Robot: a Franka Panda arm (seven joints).
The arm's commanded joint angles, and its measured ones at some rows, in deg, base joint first. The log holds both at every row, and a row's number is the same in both.
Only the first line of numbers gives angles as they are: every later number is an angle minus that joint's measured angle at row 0.
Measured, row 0:
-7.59, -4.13, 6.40, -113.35, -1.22, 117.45, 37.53
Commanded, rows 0 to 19:
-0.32, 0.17, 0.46, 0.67, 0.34, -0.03, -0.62
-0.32, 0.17, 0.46, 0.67, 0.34, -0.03, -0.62
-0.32, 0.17, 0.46, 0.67, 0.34, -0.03, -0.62
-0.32, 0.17, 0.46, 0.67, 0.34, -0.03, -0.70
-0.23, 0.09, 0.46, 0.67, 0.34, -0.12, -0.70
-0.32, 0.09, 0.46, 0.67, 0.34, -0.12, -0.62
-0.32, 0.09, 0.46, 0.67, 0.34, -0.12, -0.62
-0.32, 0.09, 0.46, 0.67, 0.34, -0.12, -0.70
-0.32, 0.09, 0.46, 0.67, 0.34, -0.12, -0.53
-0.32, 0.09, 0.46, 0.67, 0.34, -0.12, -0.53
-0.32, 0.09, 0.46, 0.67, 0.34, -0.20, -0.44
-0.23, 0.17, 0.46, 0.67, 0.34, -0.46, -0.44
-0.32, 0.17, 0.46, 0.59, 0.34, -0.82, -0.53
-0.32, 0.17, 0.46, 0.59, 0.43, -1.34, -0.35
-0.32, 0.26, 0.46, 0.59, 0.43, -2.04, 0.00
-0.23, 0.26, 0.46, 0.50, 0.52, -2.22, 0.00
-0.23, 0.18, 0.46, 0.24, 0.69, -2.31, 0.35
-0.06, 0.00, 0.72, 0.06, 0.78, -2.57, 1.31
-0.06, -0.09, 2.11, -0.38, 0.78, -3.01, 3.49
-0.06, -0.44, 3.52, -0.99, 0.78, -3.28, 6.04
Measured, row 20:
0.04, 0.26, 0.28, -0.05, 0.00, -1.81, 0.86
